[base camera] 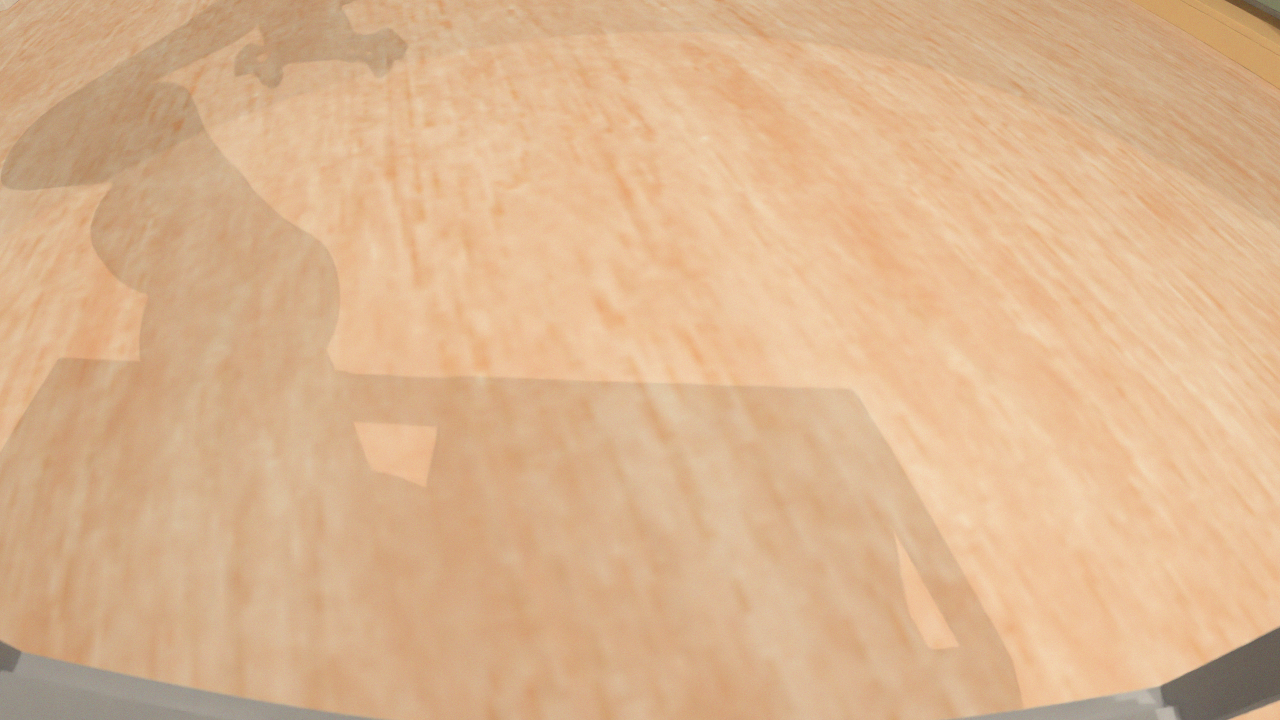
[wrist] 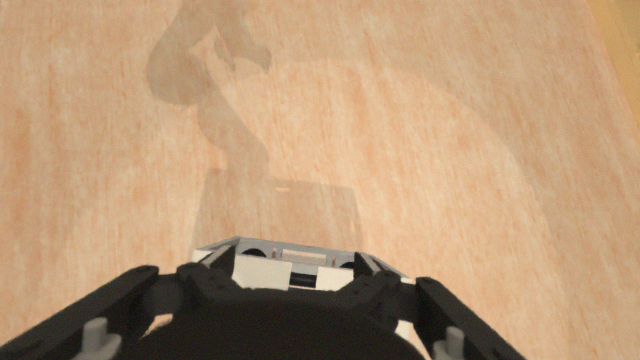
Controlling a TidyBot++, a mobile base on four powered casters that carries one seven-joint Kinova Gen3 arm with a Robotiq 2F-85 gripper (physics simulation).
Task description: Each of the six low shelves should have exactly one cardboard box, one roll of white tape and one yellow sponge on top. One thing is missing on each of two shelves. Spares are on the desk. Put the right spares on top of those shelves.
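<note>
My gripper (wrist: 295, 262) is open and empty, its two black fingers wide apart at the bottom of the wrist view, above the front of the white and grey mobile base (wrist: 262, 271). The gripper itself does not show in the base camera view. No shelf, desk, cardboard box, tape roll or sponge can be made out in either view.
The light wood floor (base camera: 671, 223) (wrist: 375, 125) carries the shadow of the arm and base. A tan strip (base camera: 1226, 40) (wrist: 620, 50) runs along the floor's edge at the upper right. The base's grey rim (base camera: 179, 698) crosses the bottom of the base camera view.
</note>
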